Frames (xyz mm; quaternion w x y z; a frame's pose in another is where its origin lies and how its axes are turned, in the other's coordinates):
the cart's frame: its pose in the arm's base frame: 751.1 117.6 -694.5 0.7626 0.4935 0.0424 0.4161
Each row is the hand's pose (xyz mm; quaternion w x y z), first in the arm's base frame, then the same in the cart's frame.
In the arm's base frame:
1: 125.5 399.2 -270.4 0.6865 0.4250 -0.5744 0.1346
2: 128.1 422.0 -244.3 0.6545 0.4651 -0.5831 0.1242
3: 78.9 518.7 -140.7 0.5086 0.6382 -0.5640 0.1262
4: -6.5 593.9 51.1 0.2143 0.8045 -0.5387 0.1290
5: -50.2 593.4 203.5 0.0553 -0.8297 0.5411 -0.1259
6: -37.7 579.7 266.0 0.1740 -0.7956 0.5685 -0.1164
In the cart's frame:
1: -69.5 751.9 -283.4 0.7649 -0.2594 -0.5776 0.1185
2: -43.3 774.8 -285.2 0.7555 -0.2162 -0.6046 0.1298
3: 25.9 901.7 -325.2 0.7314 -0.0043 -0.6549 0.1900
4: 87.6 1116.0 -322.0 0.5913 0.2781 -0.6910 0.3092
5: 111.6 1261.9 -264.8 0.3967 0.4295 -0.6934 0.4212
6: 132.1 1301.4 -217.2 0.2843 0.4511 -0.6998 0.4754

